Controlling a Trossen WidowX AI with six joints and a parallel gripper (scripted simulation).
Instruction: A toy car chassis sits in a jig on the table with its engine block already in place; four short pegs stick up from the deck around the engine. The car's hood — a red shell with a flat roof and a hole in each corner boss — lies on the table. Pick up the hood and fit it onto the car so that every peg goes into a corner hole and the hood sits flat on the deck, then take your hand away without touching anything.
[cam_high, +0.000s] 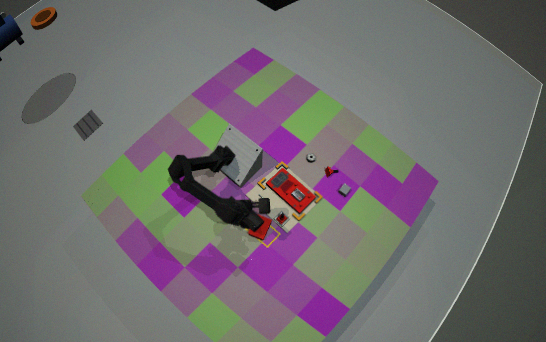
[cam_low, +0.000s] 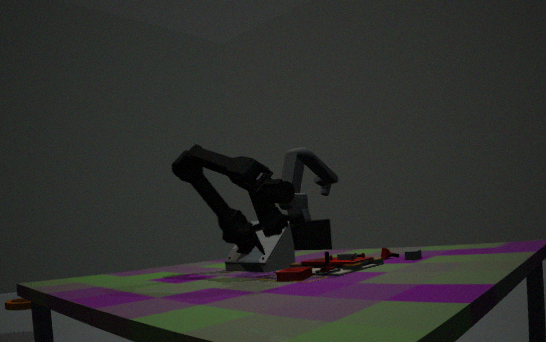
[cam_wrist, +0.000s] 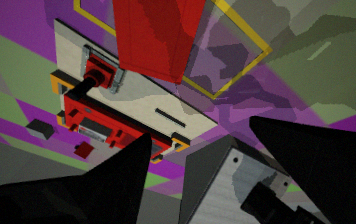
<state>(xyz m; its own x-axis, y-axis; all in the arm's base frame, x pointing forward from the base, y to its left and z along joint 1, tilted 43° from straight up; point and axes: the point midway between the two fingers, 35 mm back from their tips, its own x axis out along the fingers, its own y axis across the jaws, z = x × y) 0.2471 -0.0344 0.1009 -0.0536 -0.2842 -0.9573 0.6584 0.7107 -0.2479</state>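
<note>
The red hood lies 8 cm ahead of my gripper tip, 6 cm below it and 2 cm to the right of it. The rest, counted from my gripper tip: grey engine block 20 cm to the left, 8 cm ahead, 5 cm below; beige jig 17 cm to the left, 6 cm below, 5 cm ahead.
</note>
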